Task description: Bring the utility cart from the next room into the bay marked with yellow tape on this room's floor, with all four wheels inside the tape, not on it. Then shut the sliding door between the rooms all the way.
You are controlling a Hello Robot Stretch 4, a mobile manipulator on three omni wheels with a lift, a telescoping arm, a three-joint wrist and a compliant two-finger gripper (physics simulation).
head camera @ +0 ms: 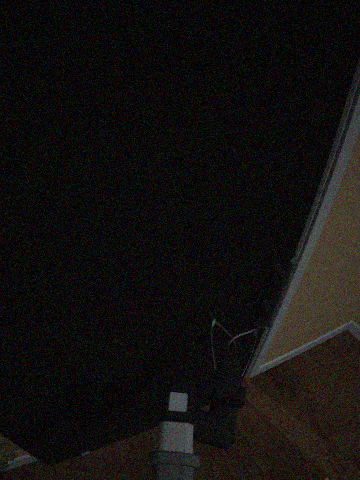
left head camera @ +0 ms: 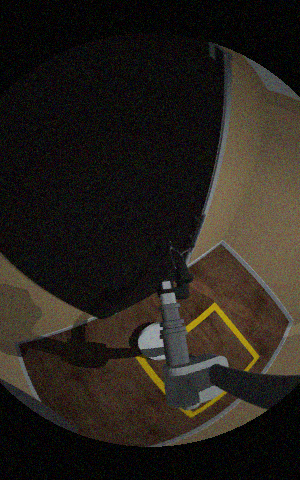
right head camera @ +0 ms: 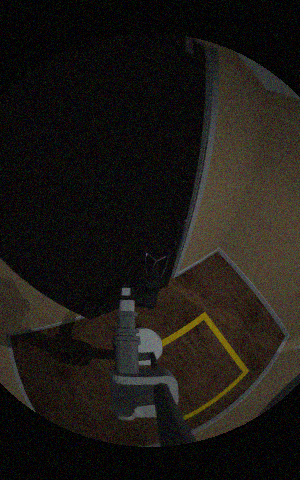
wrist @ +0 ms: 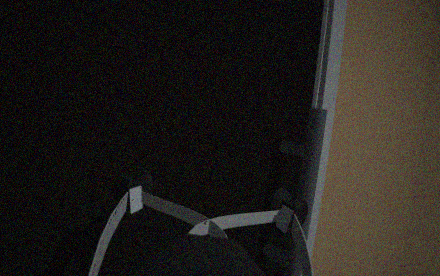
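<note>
I see my gripper (wrist: pixel 211 194). There is a sliding door (head camera: pixel 164 164), and I see the sliding door (left head camera: pixel 114 154) as well, then the door (right head camera: pixel 106 150) and the door (wrist: pixel 217 108). A tan wall (right head camera: pixel 254 246) is visible to me too, and I also see the tan wall (left head camera: pixel 256 236).
</note>
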